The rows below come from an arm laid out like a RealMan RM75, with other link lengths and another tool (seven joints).
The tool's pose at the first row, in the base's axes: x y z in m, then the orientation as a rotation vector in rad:
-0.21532, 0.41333, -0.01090, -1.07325, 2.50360, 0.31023
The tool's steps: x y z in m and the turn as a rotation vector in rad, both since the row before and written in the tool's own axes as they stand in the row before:
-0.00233, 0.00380, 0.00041, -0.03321, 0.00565, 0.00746
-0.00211, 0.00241, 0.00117, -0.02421, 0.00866, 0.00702
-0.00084, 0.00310, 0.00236, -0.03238, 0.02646, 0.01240
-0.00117, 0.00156, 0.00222, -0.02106, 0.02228, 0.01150
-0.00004, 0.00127, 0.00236, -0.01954, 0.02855, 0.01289
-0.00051, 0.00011, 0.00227, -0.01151, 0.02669, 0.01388
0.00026, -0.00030, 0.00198, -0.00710, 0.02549, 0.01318
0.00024, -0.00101, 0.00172, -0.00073, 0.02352, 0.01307
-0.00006, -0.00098, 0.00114, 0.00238, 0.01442, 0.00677
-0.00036, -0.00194, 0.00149, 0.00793, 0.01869, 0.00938
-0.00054, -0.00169, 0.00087, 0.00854, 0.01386, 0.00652
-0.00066, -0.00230, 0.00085, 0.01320, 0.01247, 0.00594
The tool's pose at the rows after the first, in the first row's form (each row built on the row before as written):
-0.21653, 0.41756, -0.01007, -1.07928, 2.51630, 0.35257
-0.21668, 0.42097, -0.01001, -1.08360, 2.53022, 0.38205
-0.21791, 0.42448, -0.01145, -1.09227, 2.56343, 0.41605
-0.21789, 0.42712, -0.01277, -1.09592, 2.59152, 0.43708
-0.21844, 0.42890, -0.01470, -1.10025, 2.62581, 0.45388
-0.21791, 0.43016, -0.01658, -1.09970, 2.65871, 0.46088
-0.21770, 0.43052, -0.01856, -1.09794, 2.68989, 0.46216
-0.21704, 0.43030, -0.02045, -1.09337, 2.71894, 0.45527
-0.21626, 0.43006, -0.02171, -1.09139, 2.73572, 0.44678
-0.21460, 0.42945, -0.02344, -1.08673, 2.75747, 0.42883
-0.21302, 0.42889, -0.02449, -1.08314, 2.77301, 0.41152
-0.21095, 0.42795, -0.02562, -1.07851, 2.78640, 0.38793

